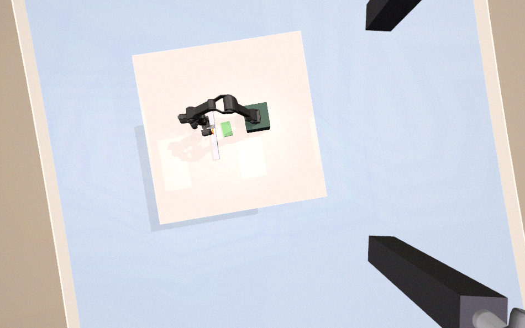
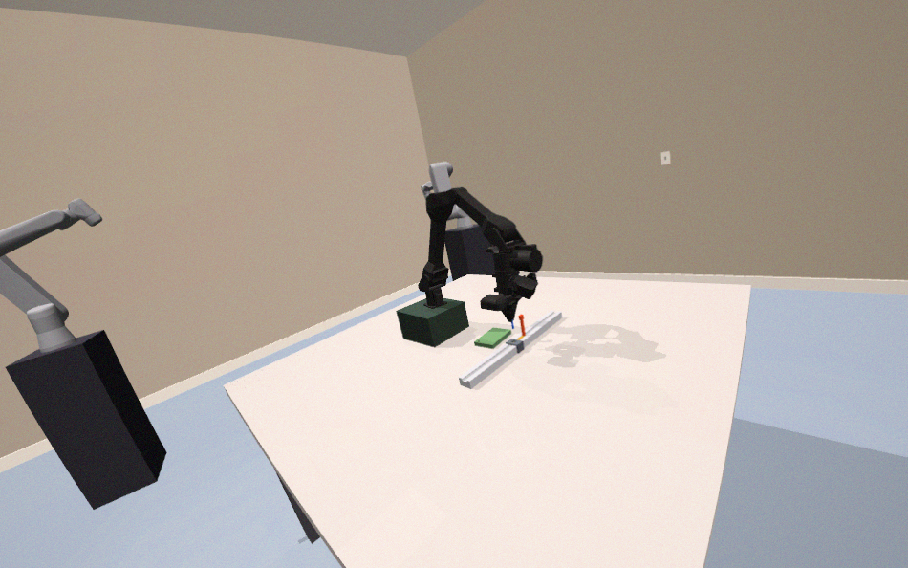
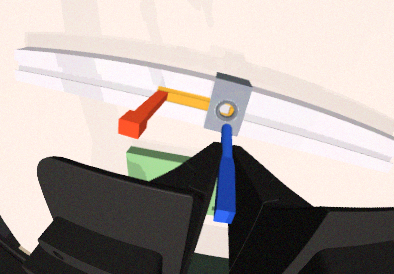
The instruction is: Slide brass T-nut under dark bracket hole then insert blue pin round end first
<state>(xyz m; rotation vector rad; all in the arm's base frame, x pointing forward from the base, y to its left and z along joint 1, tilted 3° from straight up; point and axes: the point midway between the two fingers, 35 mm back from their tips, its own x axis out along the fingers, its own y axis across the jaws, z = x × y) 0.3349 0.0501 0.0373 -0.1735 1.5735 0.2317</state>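
Right now my gripper tip is 4 cm above the brass T-nut, 2 cm to the right of it and 1 cm past it. From my gripper tip the other things lie so: aluminum rail 7 cm below; blue pin right at my gripper tip; green tray 11 cm behind, 8 cm below, 2 cm to the right.
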